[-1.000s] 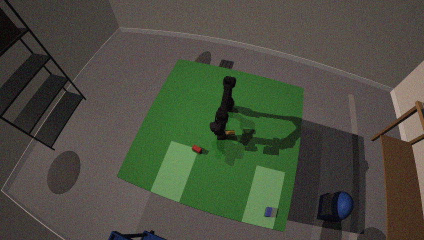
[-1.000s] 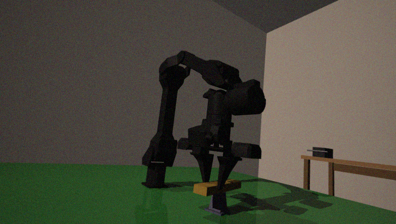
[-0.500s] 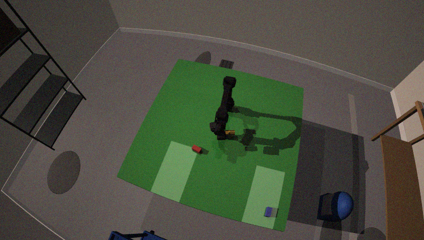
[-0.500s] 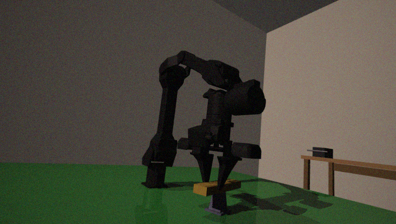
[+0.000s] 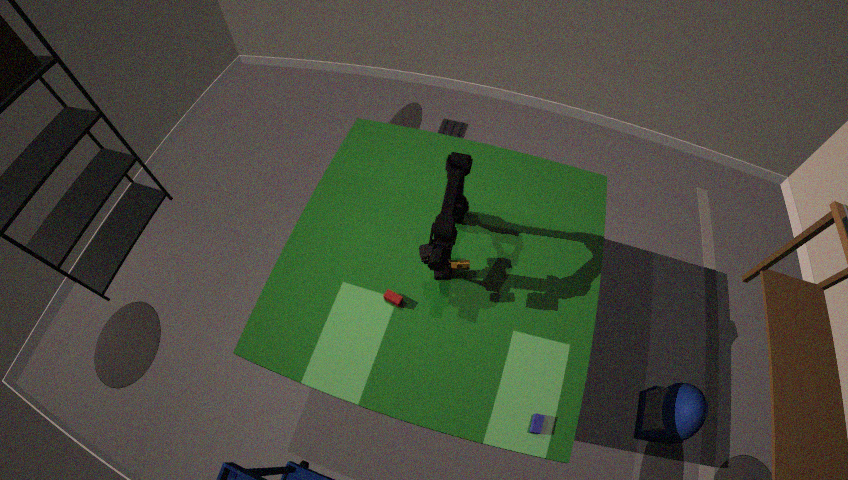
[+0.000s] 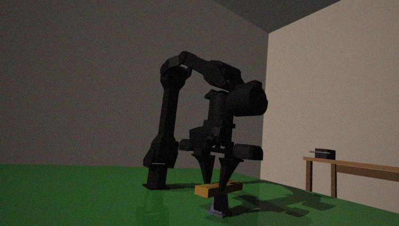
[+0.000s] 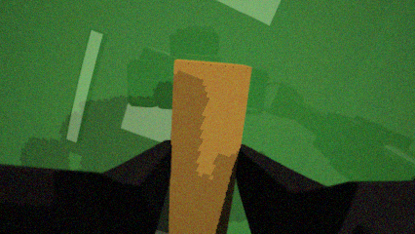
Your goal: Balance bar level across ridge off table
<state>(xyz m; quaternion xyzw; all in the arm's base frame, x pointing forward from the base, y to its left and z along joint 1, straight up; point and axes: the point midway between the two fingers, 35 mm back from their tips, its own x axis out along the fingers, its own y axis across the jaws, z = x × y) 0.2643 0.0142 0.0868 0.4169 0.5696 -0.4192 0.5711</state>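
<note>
My gripper tip is now 10 mm past the orange bar and 30 mm to the right of it. From my gripper tip the other things lie so: red block: 170 mm ahead, 140 mm to the right, 40 mm below; purple block: 480 mm ahead, 490 mm to the left, 40 mm below.
</note>
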